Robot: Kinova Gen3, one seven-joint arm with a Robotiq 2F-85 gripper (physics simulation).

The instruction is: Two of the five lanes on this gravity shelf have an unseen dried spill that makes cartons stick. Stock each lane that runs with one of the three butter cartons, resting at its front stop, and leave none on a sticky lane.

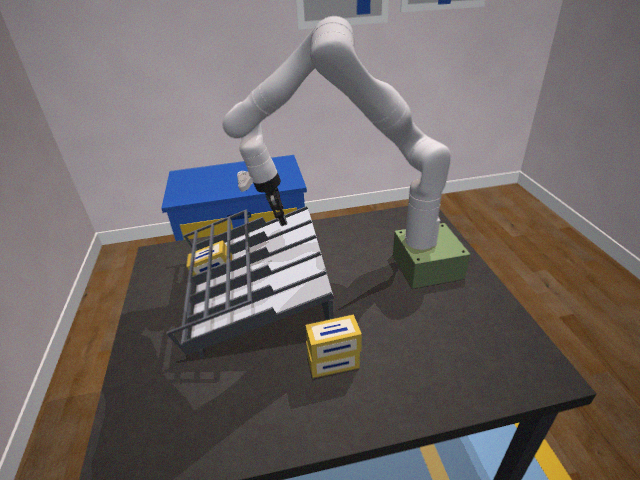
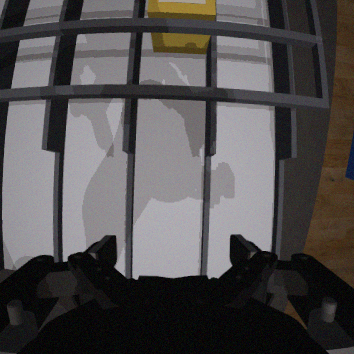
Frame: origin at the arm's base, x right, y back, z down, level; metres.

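Seen in the pictures: gripper, fingertip midpoint: (image 1: pixel 282 216) (image 2: pixel 172 247); arm's base, origin of the base link: (image 1: pixel 419 240).
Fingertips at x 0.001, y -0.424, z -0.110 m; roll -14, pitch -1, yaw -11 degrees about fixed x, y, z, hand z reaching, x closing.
Observation:
Offsets run from my fingertips to a thing's top centre. Level surfaces: height alone.
The sloped gravity shelf (image 1: pixel 227 329) (image 2: pixel 287 125) has five white lanes between dark dividers. One yellow butter carton @[dx -0.039, dy -0.239, dz +0.077 m] (image 1: pixel 219 254) (image 2: pixel 181 44) lies low in the second lane from the far side, under the guard bars near the front end. Bars partly cover it, and contact with the front stop cannot be made out. Two more cartons stand stacked on the table beside the shelf, an upper carton @[dx -0.380, dy +0.138, dz +0.080 m] (image 1: pixel 336 348) on a lower carton @[dx -0.379, dy +0.135, dz +0.144 m] (image 1: pixel 336 365). My gripper (image 1: pixel 282 222) (image 2: pixel 172 247) is open and empty, above the raised end of the shelf, upslope of the lone carton.
The dark grey guard frame (image 1: pixel 249 268) (image 2: pixel 250 97) spans the lower part of the lanes. The arm's green base block (image 1: pixel 439 268) stands on the dark table @[dz +0.209 m] (image 1: pixel 439 361) to the right. A blue cabinet (image 1: pixel 206 188) stands behind the shelf, beyond the table.

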